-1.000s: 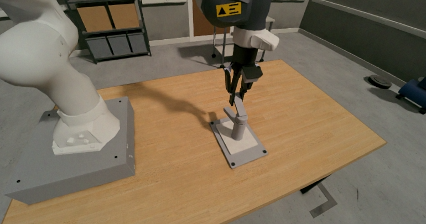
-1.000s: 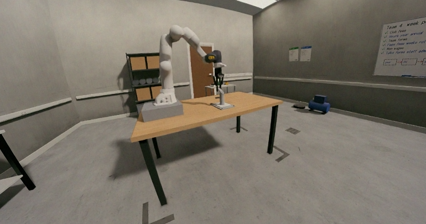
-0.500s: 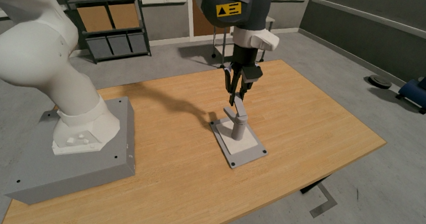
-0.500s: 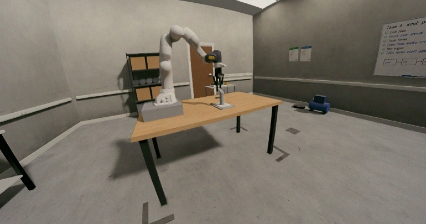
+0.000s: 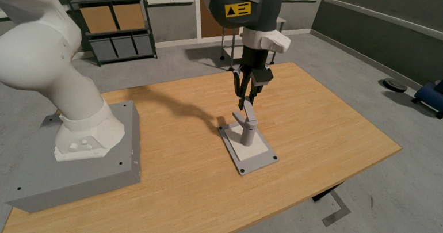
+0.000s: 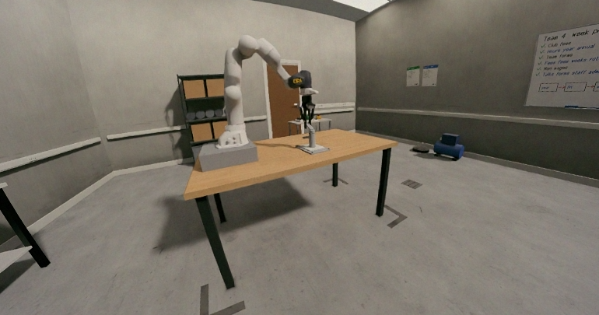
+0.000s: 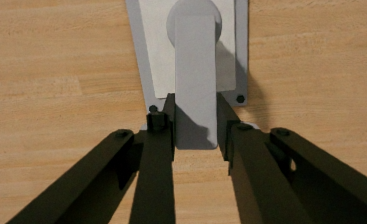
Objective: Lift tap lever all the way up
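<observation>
Right now the lever is 30 mm to the right of my hand and 10 mm below it. Round my hand: tap 60 mm below, 40 mm to the right, 10 mm behind.
</observation>
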